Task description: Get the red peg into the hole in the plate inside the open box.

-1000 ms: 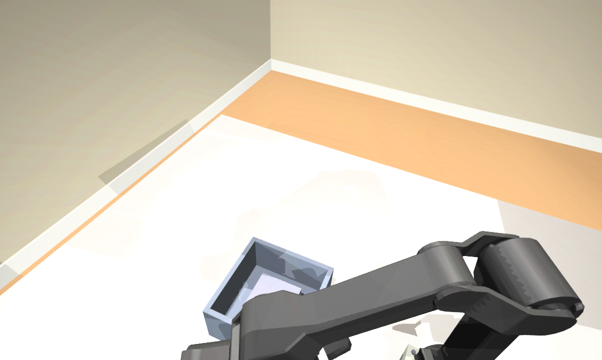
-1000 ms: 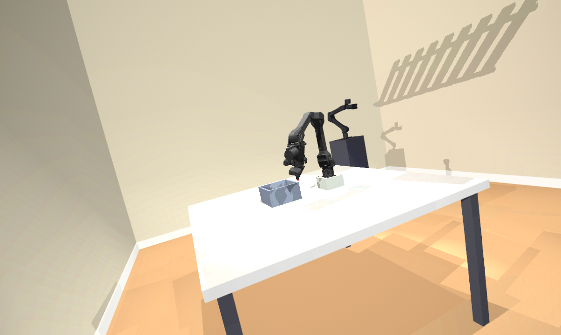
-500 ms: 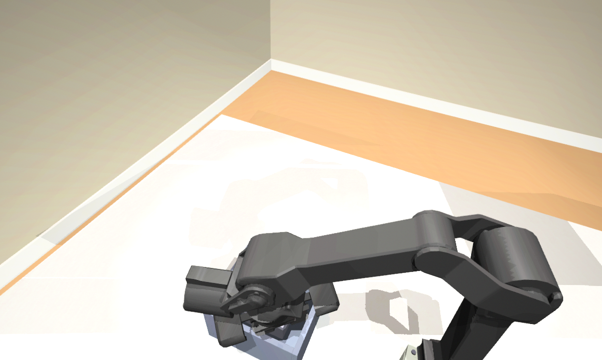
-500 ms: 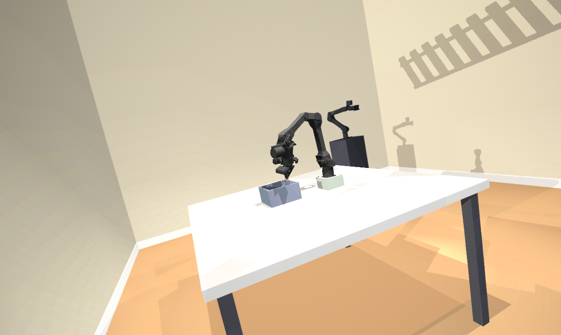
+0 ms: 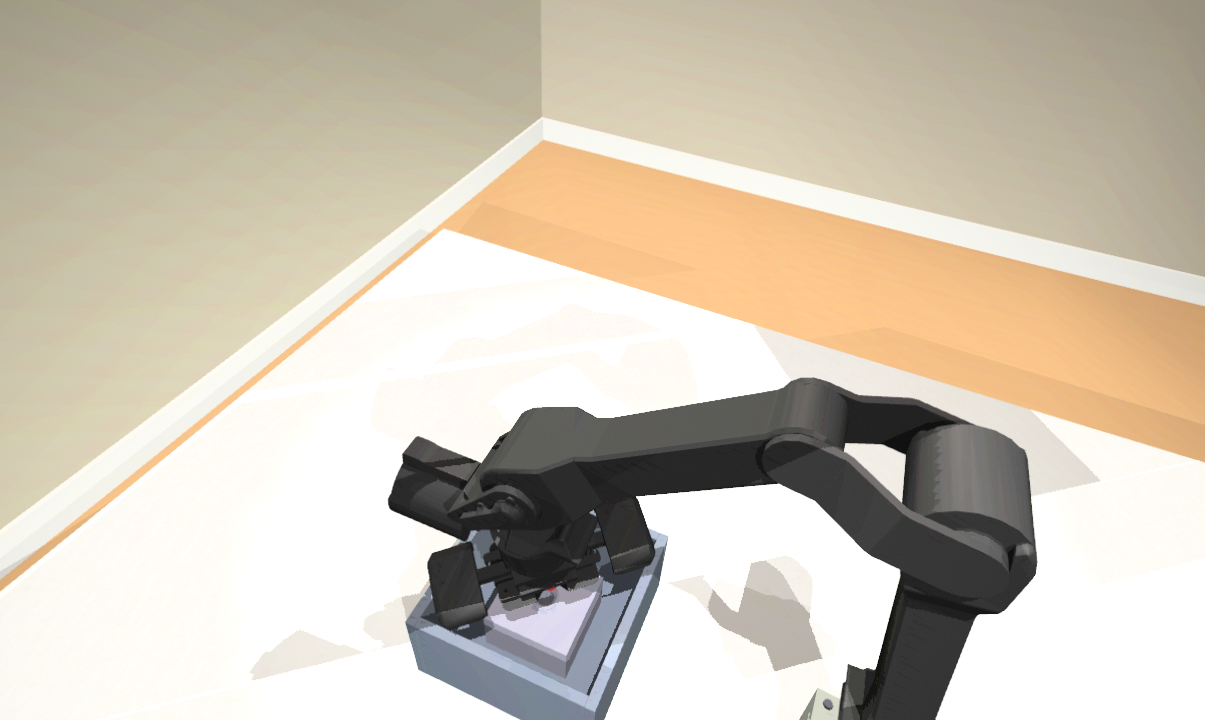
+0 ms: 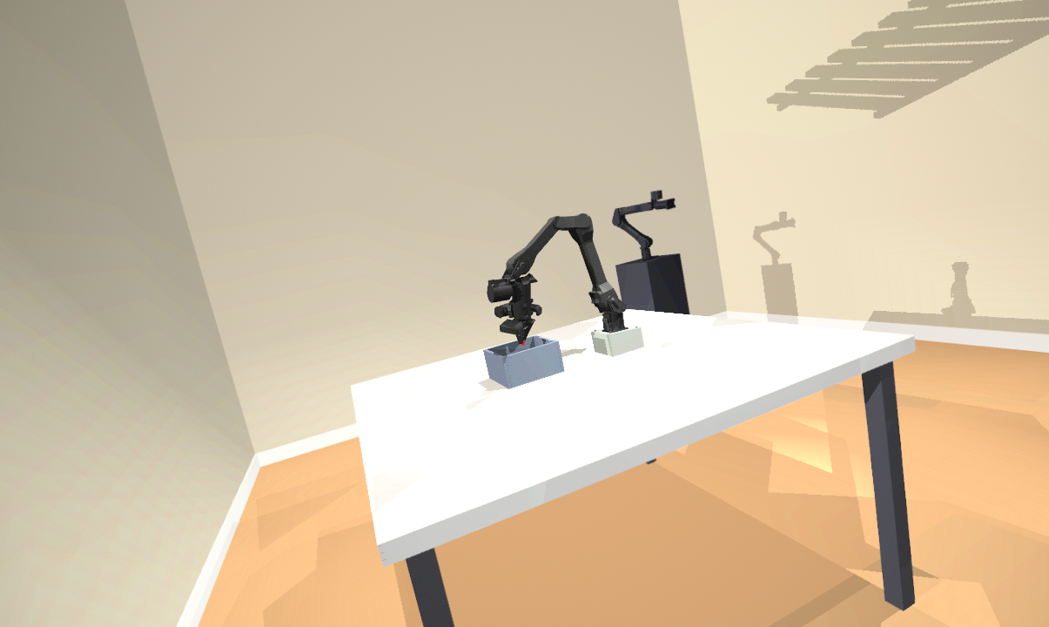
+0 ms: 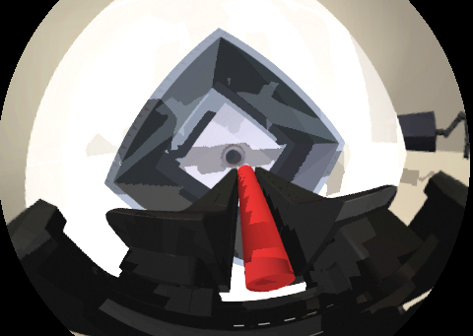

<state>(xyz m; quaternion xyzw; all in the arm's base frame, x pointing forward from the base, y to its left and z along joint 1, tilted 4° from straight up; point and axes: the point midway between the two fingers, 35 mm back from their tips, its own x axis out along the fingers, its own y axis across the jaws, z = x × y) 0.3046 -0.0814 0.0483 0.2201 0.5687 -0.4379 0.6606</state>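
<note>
Now: gripper tip 30 mm below the red peg and 10 mm to the right of it. Also, from my gripper tip: grey-blue box (80 mm below, 10 mm to the right, 10 mm ahead); then pale plate (60 mm below, 10 mm to the right, 10 mm ahead).
</note>
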